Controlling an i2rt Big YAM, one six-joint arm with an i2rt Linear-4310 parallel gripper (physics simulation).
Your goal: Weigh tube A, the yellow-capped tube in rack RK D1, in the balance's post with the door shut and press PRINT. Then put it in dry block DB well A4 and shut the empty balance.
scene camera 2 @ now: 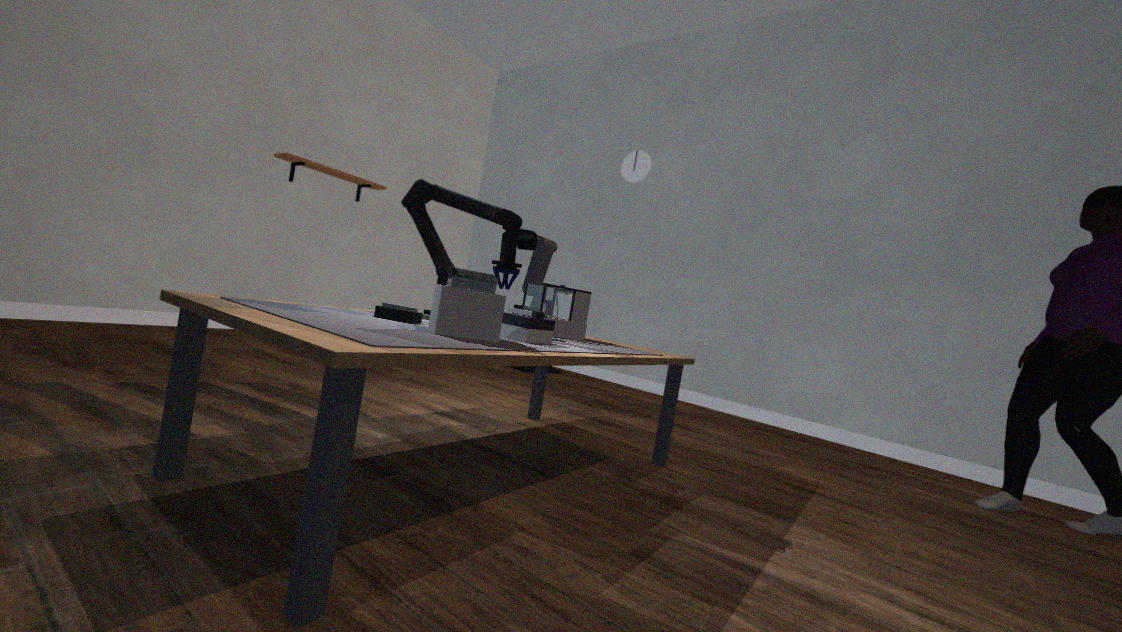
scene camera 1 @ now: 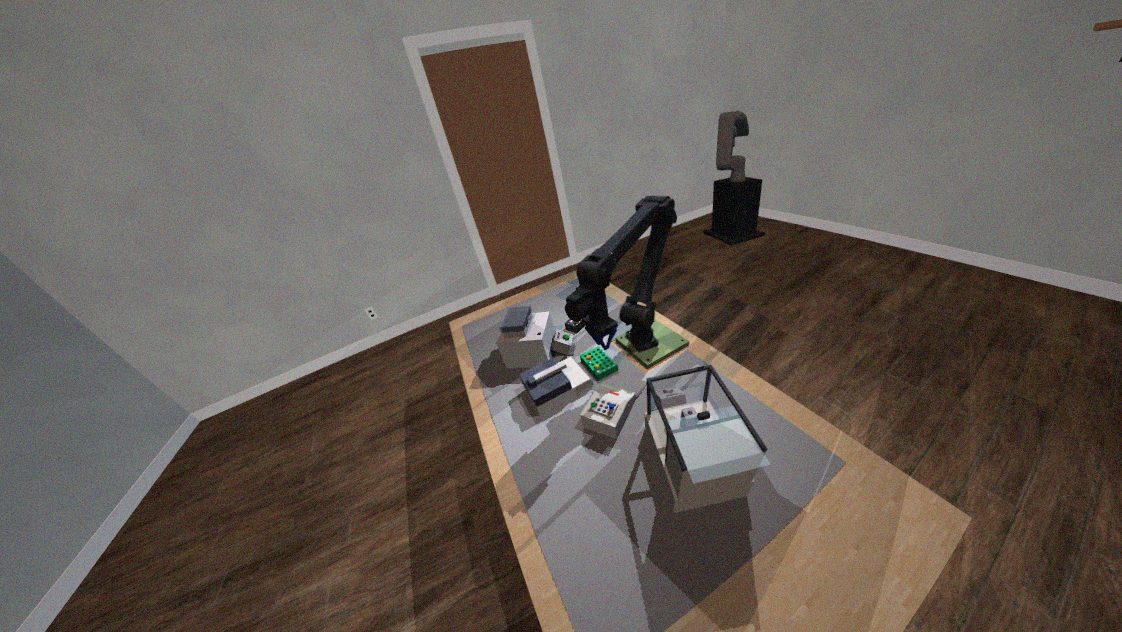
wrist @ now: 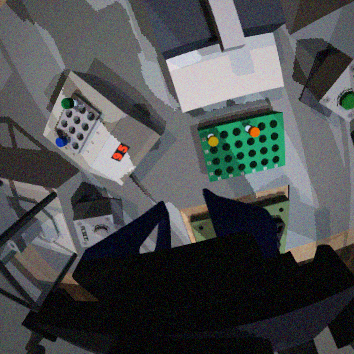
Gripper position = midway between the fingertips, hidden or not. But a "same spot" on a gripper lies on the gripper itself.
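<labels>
The gripper is visible in scene camera 1, in scene camera 2 and in the wrist view (184, 200). On the gripper, (scene camera 2: 508, 269) and (scene camera 1: 585, 328) are the same spot.
</labels>
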